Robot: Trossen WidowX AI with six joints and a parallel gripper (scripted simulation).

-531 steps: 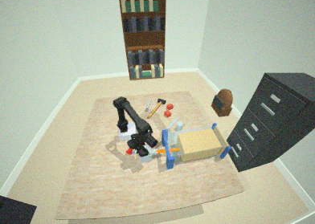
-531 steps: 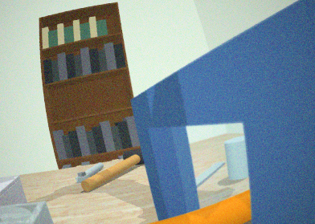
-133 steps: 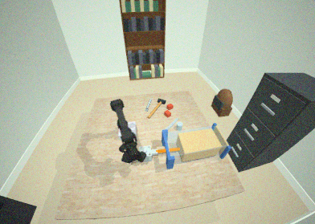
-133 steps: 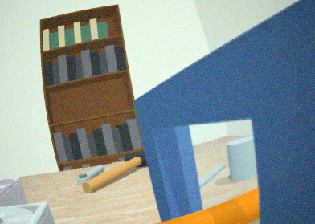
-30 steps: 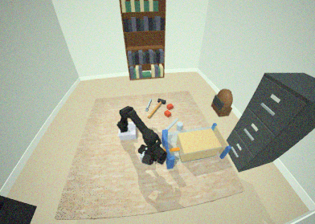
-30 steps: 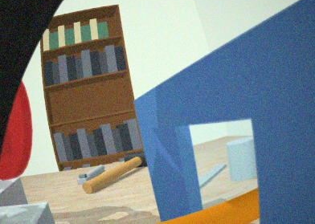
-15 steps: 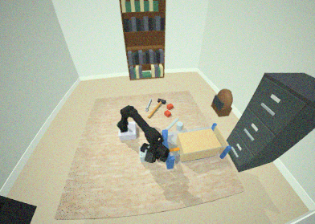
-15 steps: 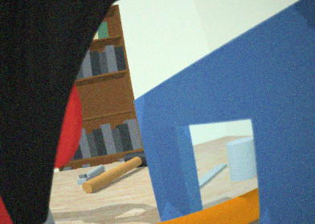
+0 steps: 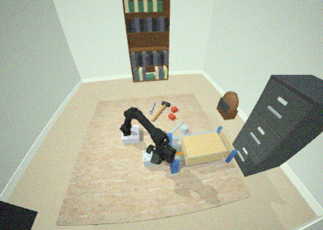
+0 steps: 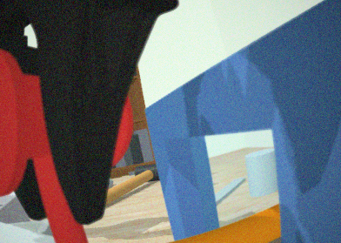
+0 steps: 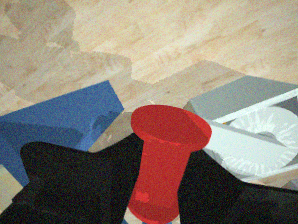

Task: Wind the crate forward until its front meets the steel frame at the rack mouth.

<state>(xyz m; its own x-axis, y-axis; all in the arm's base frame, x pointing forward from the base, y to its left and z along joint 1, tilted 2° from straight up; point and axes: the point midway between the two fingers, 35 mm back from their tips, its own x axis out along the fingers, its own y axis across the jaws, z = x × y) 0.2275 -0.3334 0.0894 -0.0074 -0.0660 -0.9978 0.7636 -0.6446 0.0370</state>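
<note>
Right now the winch handle is 30 mm to the left of my gripper tip, 30 mm behind it and 10 mm below it. From my gripper tip the other things lie so: blue frame: 90 mm ahead, 60 mm to the left, 10 mm below; red grip: 20 mm above; grey winch: 90 mm behind, 80 mm below, 60 mm to the left.
</note>
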